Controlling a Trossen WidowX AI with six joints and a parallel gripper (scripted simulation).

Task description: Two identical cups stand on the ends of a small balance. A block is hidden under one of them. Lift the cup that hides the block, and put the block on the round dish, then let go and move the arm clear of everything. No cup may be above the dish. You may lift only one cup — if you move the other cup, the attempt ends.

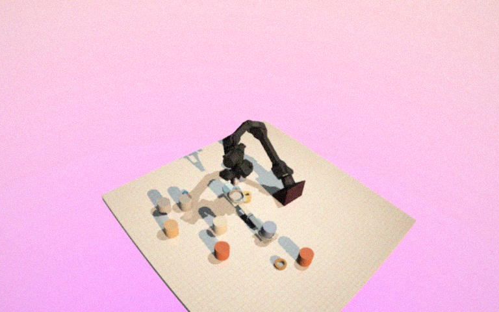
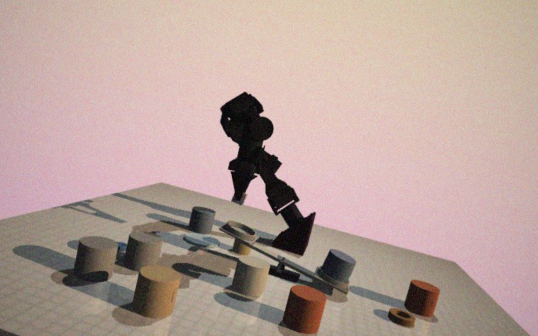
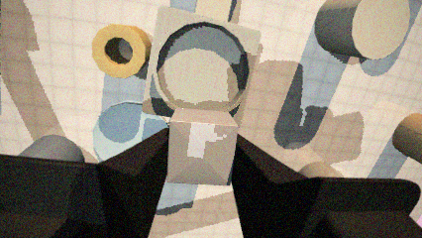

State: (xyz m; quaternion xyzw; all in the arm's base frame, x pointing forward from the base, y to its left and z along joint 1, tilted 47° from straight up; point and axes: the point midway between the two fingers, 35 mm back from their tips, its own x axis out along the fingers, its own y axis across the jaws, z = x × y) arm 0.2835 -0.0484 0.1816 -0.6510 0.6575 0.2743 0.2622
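My gripper tip is 15 cm above the round dish, 8 cm to the left of it and 7 cm past it. The rest, counted from my gripper tip: short yellow tube (13 cm below, 7 cm behind, 3 cm to the left); then pale block (1 cm above); then grey-blue cup (30 cm to the left, 9 cm below, 4 cm ahead).
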